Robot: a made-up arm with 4 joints.
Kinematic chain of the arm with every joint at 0, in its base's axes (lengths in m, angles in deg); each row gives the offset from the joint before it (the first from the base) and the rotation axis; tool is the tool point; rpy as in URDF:
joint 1: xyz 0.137 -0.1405 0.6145 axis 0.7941 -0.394 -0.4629
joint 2: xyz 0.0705 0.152 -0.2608 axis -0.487 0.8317 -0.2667
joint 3: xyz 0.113 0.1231 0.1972 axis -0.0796 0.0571 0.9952
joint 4: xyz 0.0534 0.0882 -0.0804 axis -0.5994 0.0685 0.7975
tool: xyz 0.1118 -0.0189 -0.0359 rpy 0 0 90
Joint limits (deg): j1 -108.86..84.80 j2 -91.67..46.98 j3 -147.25..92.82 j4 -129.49..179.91
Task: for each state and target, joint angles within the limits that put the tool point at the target. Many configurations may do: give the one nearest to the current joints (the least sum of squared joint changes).
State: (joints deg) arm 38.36 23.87 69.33 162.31
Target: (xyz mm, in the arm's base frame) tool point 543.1 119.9 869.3
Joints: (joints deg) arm 73.18 17.19 46.99 121.49
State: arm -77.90 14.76 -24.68 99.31
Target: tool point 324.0 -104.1 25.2
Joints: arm -38.51 41.17 -39.11 84.73
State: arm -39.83 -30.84 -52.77 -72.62
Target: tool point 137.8 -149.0 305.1
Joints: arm -78.69 -32.90 -60.93 -79.83
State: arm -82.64 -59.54 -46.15 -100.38
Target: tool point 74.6 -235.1 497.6
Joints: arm -108.86 -87.46 -73.67 -83.86
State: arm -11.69 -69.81 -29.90 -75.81
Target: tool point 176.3 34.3 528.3
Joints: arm -22.87 -75.86 -27.19 -79.23
